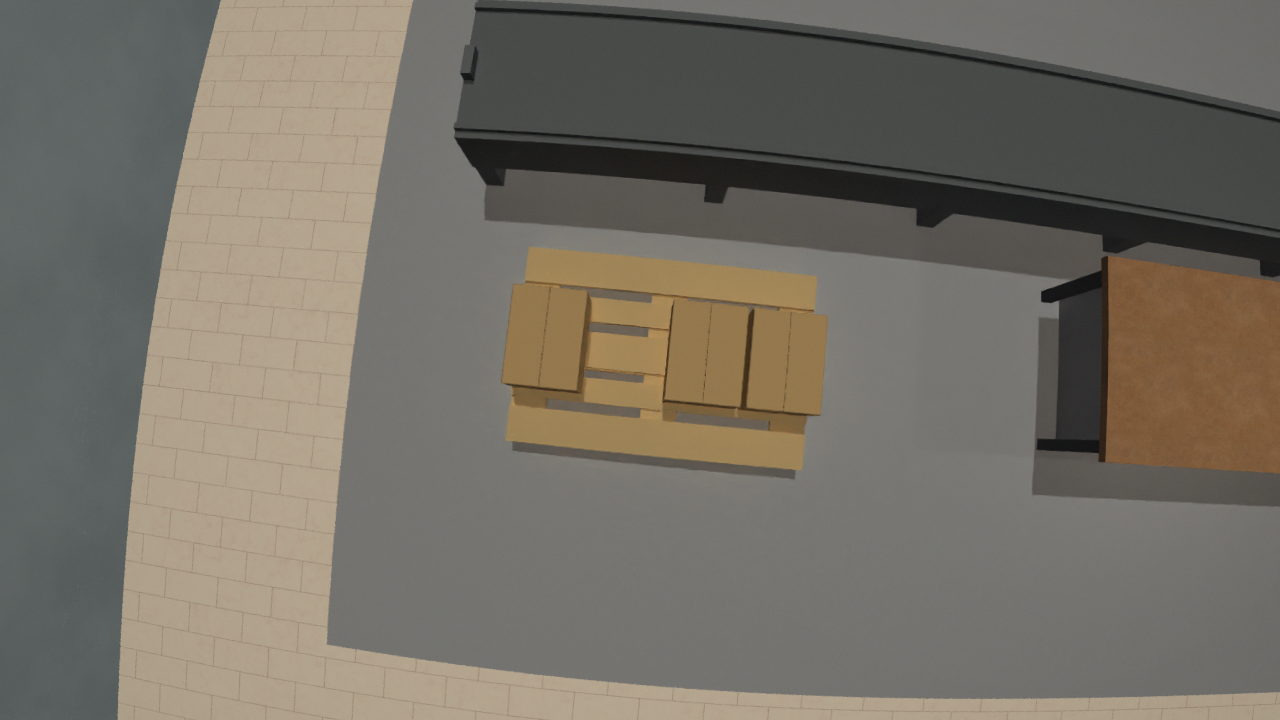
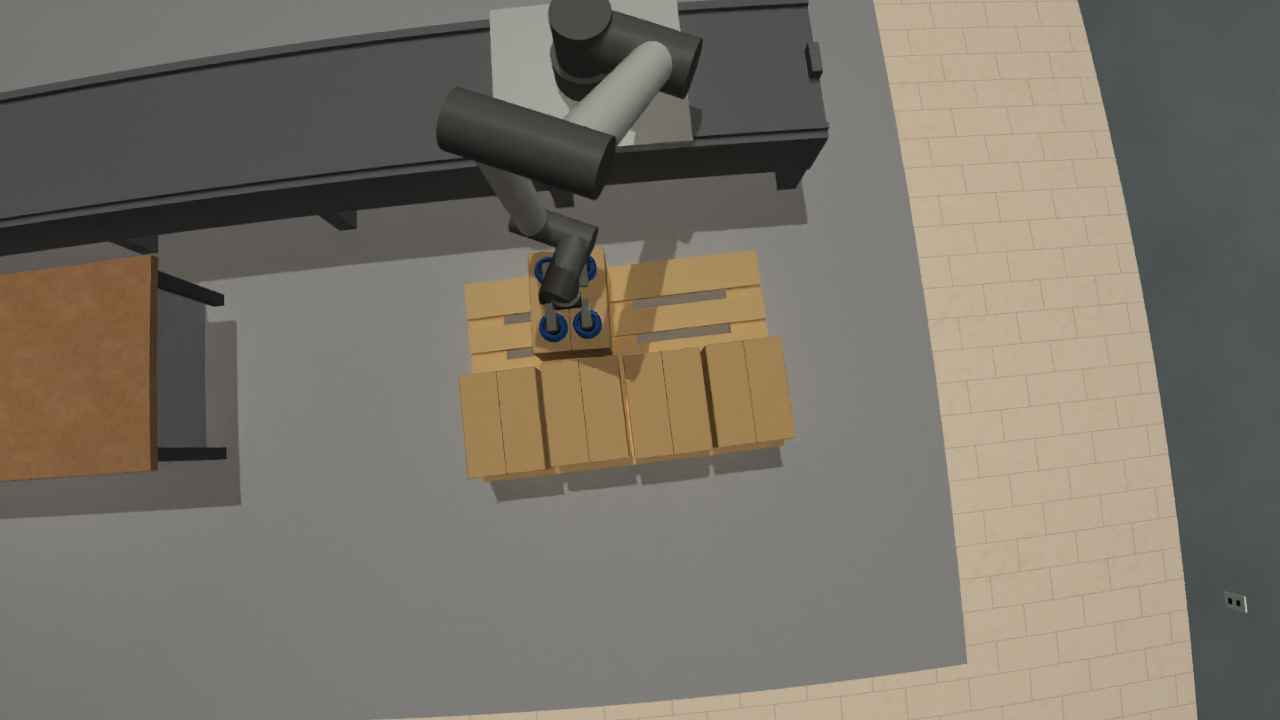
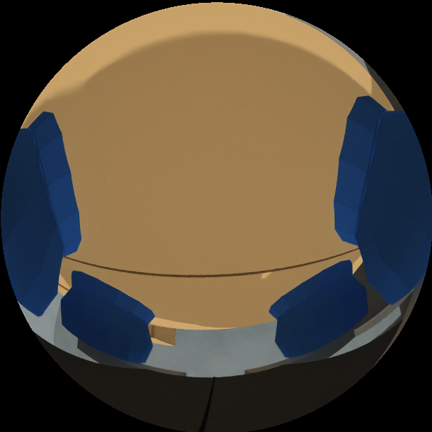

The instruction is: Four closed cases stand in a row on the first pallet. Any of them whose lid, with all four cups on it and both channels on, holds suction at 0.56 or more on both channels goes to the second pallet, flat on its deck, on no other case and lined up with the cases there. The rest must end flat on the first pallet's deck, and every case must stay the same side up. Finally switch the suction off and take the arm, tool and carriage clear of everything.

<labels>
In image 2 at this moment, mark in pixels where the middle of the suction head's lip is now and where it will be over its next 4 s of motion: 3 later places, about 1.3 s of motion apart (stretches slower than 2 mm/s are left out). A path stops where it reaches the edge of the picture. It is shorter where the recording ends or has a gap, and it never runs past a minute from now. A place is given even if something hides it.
My suction head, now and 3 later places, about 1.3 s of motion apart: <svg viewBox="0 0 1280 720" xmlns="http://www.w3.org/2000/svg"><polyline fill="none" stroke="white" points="568,297 563,291 450,348 69,384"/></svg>
</labels>
